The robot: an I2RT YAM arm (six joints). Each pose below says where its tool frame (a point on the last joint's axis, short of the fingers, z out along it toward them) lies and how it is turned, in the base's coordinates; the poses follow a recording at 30 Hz.
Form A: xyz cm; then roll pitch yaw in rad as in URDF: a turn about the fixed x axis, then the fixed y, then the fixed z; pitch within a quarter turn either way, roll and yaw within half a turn.
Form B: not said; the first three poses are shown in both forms.
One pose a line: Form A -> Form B
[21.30 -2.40 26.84 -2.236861 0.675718 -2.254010] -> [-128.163 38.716 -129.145 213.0 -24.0 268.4]
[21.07 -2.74 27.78 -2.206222 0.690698 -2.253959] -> [-126.407 39.574 -129.142 210.7 -27.4 277.8]
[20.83 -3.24 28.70 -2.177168 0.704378 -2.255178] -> [-124.743 40.358 -129.212 208.3 -32.4 287.0]
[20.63 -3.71 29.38 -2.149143 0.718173 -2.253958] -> [-123.137 41.148 -129.142 206.3 -37.1 293.8]
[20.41 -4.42 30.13 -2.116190 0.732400 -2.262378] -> [-121.249 41.963 -129.625 204.1 -44.2 301.3]
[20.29 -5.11 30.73 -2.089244 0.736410 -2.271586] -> [-119.705 42.193 -130.152 202.9 -51.1 307.3]
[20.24 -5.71 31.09 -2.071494 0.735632 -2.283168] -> [-118.688 42.149 -130.816 202.4 -57.1 310.9]
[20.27 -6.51 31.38 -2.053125 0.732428 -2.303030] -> [-117.635 41.965 -131.954 202.7 -65.1 313.8]
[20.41 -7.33 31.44 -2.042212 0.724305 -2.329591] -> [-117.010 41.500 -133.476 204.1 -73.3 314.4]
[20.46 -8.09 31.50 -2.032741 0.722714 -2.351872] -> [-116.467 41.408 -134.752 204.6 -80.9 315.0]
